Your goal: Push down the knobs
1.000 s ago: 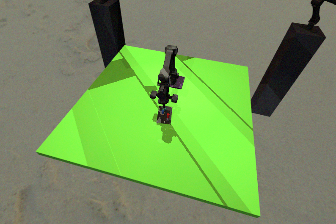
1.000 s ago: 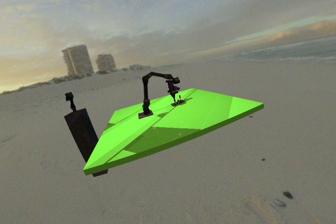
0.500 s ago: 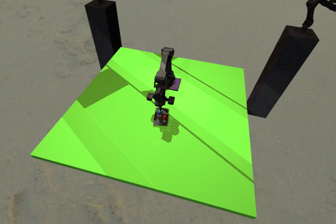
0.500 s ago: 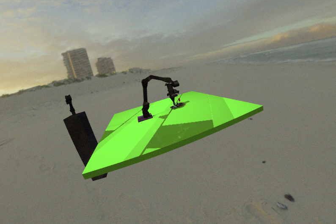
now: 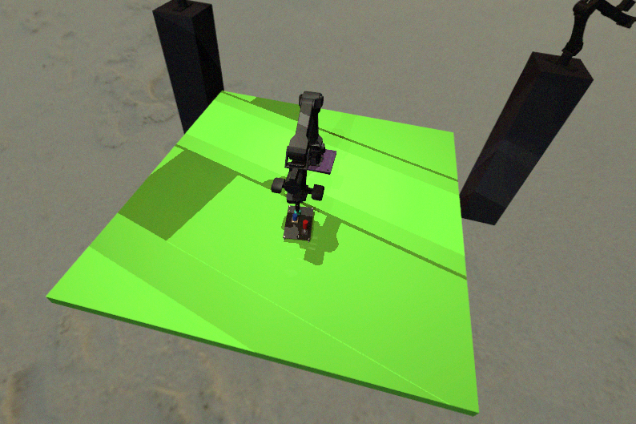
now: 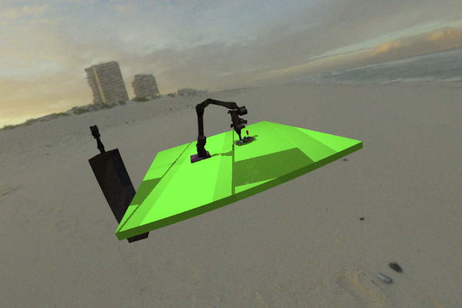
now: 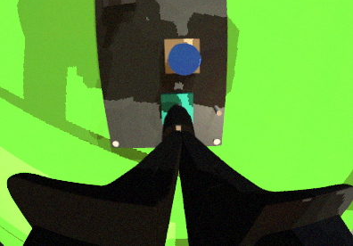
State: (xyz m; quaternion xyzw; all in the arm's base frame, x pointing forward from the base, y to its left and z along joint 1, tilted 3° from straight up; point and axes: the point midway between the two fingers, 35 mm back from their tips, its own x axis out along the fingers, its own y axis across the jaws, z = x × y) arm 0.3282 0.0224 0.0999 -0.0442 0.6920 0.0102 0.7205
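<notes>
Right now the green potentiometer is 3 cm below my gripper tip. From my gripper tip the other things lie so: red knob (8 cm ahead, 6 cm to the left).
</notes>
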